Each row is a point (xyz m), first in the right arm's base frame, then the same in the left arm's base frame.
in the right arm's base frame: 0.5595 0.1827 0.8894
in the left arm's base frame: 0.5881 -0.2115 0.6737
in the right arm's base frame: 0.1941 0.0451 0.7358
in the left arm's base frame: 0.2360 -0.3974 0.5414
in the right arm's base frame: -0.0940 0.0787 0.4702
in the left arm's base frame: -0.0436 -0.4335 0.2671
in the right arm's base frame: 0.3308 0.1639 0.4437
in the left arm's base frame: 0.3770 -0.3312 0.2350
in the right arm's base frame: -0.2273 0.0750 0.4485
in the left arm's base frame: -0.1757 -0.4490 0.2432
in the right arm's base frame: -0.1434 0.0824 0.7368
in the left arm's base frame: -0.1028 -0.3799 0.5263
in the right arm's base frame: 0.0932 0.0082 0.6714
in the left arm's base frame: 0.1395 -0.4520 0.4831
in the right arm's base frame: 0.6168 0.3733 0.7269
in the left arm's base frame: 0.6416 -0.0540 0.4779
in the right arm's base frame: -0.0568 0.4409 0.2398
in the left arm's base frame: -0.0164 -0.1226 -0.0299
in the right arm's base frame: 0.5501 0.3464 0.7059
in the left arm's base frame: 0.5771 -0.0882 0.4610
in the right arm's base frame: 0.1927 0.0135 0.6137
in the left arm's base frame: 0.2406 -0.4526 0.4281
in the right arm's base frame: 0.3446 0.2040 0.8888
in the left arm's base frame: 0.3726 -0.2030 0.6633
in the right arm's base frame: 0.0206 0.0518 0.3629
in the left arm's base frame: 0.0760 -0.4746 0.1703
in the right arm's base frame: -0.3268 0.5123 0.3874
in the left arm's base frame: -0.2949 -0.0388 0.0935
